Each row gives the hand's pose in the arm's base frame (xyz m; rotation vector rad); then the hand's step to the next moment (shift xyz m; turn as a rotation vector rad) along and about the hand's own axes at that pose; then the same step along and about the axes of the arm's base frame.
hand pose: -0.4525 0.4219 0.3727 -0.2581 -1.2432 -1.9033
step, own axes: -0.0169 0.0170 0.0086 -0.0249 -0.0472 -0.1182
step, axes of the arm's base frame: 0.0210 0.0132 0.0060 0.0115 -0.0776 -0.1033
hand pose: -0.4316 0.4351 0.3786 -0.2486 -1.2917 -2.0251
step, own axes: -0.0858 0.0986 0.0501 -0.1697 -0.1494 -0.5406
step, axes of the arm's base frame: 0.1167 0.0579 0.0512 0.1366 -0.3455 -0.4531
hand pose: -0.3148 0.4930 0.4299 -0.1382 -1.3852 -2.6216
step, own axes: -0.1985 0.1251 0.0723 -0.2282 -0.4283 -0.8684
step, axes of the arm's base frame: 0.2192 0.0123 0.1099 0.1391 -0.4558 -0.8732
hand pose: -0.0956 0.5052 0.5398 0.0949 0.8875 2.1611
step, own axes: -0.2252 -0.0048 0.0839 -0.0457 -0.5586 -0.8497
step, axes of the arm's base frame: 0.1870 -0.1061 0.1074 0.1025 -0.2604 -0.9787
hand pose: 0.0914 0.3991 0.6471 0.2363 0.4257 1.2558
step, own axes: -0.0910 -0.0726 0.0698 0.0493 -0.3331 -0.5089
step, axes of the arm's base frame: 0.0709 -0.1044 0.0501 0.0790 -0.0825 -0.5994
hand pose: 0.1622 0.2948 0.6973 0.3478 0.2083 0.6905
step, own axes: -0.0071 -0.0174 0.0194 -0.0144 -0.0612 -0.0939
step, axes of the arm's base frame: 0.0107 -0.0218 0.0118 -0.0033 -0.0304 -0.1088
